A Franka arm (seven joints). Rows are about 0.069 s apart.
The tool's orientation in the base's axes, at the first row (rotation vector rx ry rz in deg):
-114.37 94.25 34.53
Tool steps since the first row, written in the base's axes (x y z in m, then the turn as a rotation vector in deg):
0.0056 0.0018 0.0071 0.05 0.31 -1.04
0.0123 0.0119 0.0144 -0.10 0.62 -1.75
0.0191 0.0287 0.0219 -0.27 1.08 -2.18
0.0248 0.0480 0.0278 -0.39 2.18 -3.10
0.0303 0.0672 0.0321 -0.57 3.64 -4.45
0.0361 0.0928 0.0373 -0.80 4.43 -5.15
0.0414 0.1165 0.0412 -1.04 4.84 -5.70
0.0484 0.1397 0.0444 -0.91 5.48 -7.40
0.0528 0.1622 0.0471 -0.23 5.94 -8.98
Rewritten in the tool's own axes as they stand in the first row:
-0.0047 -0.0064 -0.0047 0.40 -0.01 1.01
-0.0158 -0.0153 -0.0044 0.57 0.15 1.76
-0.0321 -0.0253 -0.0002 0.45 0.28 2.39
-0.0495 -0.0345 0.0069 0.14 0.30 3.80
-0.0660 -0.0434 0.0151 -0.19 0.36 5.76
-0.0878 -0.0537 0.0266 -0.42 0.51 6.81
-0.1075 -0.0631 0.0380 -0.44 0.73 7.50
-0.1261 -0.0740 0.0495 0.13 0.65 9.23
-0.1443 -0.0822 0.0611 0.86 0.04 10.73

